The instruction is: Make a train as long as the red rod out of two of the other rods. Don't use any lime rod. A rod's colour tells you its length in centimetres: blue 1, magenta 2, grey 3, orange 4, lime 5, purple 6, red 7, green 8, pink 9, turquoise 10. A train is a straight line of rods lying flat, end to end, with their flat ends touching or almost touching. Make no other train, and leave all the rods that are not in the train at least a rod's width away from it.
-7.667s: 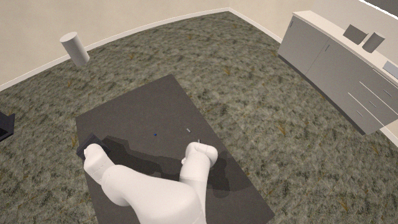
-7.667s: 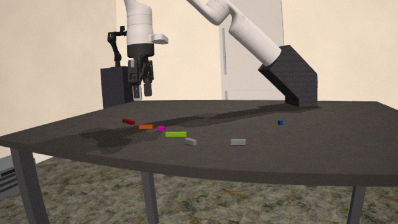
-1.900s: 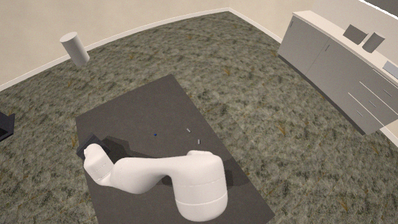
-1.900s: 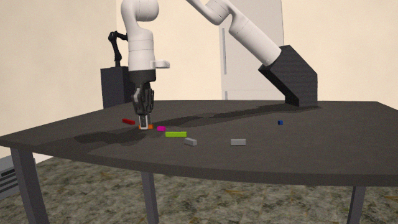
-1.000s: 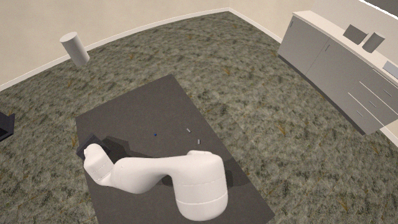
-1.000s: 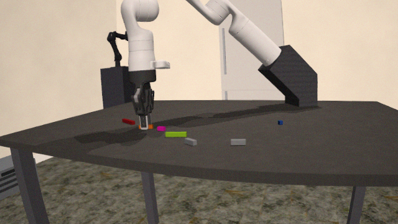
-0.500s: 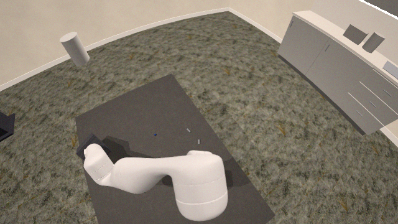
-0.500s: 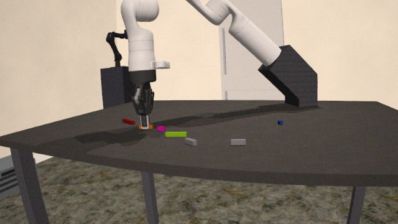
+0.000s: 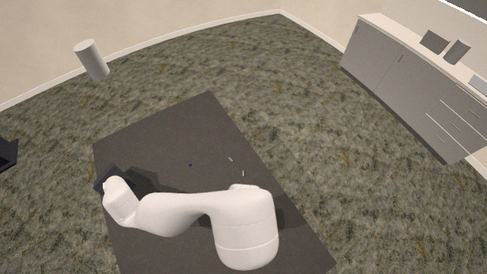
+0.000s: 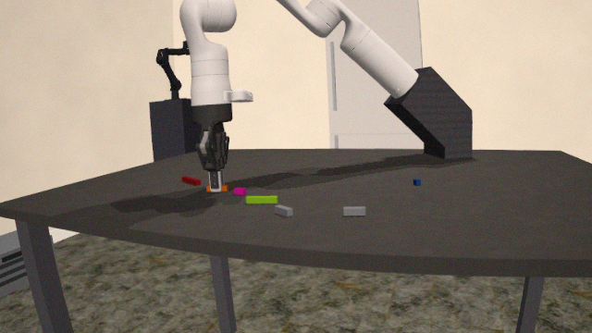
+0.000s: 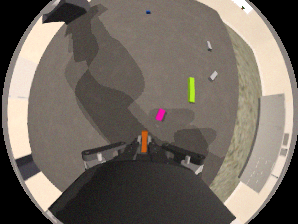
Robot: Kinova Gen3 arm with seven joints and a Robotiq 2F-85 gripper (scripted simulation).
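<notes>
Right now the magenta rod is 50 mm to the left of my hand, 20 mm ahead of it and 10 mm below it. Round my hand: orange rod 10 mm below; lime rod 120 mm to the left, 70 mm ahead, 10 mm below; red rod 90 mm to the right, 60 mm behind, 10 mm below.
</notes>
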